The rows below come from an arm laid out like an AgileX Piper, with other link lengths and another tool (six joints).
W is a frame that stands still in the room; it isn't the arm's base.
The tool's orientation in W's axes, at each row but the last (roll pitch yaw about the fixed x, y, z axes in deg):
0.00 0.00 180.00
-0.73 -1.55 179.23
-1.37 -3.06 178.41
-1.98 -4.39 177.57
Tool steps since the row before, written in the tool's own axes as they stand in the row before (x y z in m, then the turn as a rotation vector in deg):
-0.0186 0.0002 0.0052 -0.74 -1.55 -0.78
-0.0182 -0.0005 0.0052 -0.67 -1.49 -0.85
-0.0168 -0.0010 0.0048 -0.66 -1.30 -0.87
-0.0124 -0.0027 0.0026 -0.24 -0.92 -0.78
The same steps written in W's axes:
0.0186 -0.0002 0.0052 0.74 1.55 -0.78
0.0183 0.0002 0.0047 0.67 1.49 -0.85
0.0171 0.0004 0.0039 0.65 1.30 -0.87
0.0127 0.0021 0.0017 0.22 0.94 -0.76

